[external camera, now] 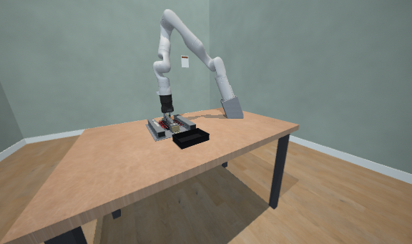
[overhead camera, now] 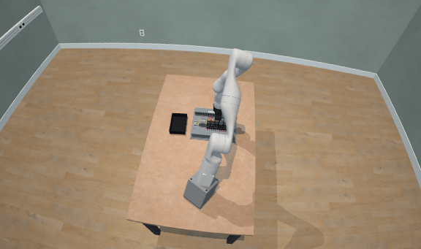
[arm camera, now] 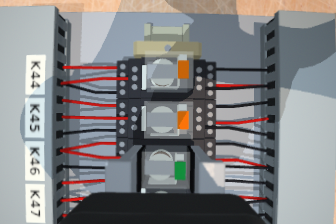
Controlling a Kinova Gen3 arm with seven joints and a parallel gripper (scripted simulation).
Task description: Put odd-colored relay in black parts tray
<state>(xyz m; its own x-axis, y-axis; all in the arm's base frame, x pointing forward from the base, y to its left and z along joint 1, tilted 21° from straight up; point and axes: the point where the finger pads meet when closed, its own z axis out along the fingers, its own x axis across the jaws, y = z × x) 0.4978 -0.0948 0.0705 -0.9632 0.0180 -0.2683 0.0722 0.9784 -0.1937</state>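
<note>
My gripper is now 50 mm to the right of the relay panel and 30 mm above it. From my hand the other things lie so: black parts tray (300 mm to the left, 40 mm below, 10 mm behind).
</note>
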